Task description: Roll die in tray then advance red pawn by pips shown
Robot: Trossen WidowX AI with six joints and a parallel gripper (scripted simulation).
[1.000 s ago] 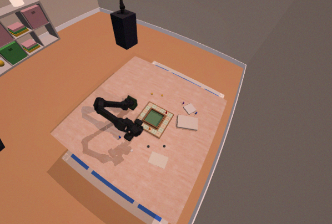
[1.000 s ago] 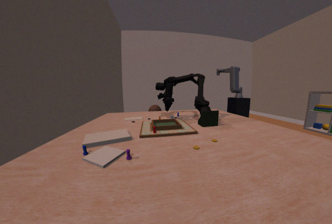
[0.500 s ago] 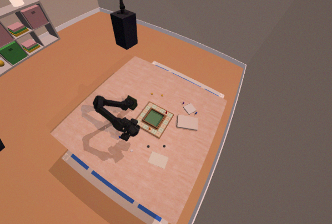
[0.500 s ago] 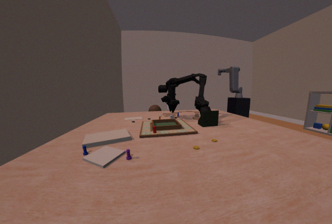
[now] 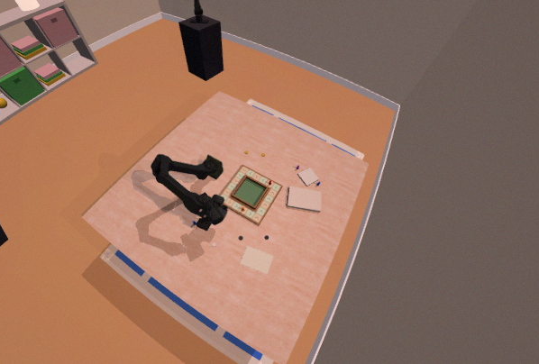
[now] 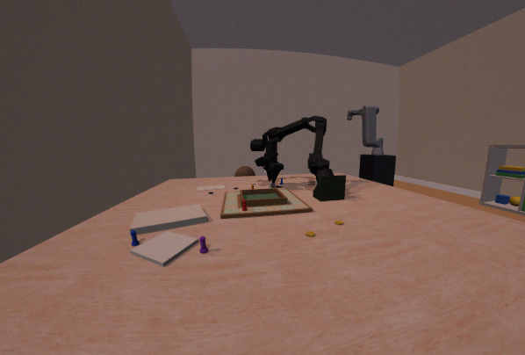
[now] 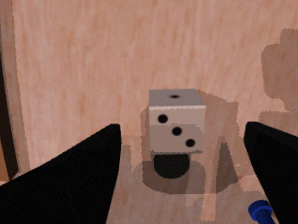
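My gripper tip is now 20 mm above the white die. Round my gripper tip: green tray (60 mm ahead, 250 mm to the left, 20 mm below); orange pawn (90 mm ahead, 140 mm to the left); white piece (90 mm ahead, 100 mm to the right, 30 mm below).
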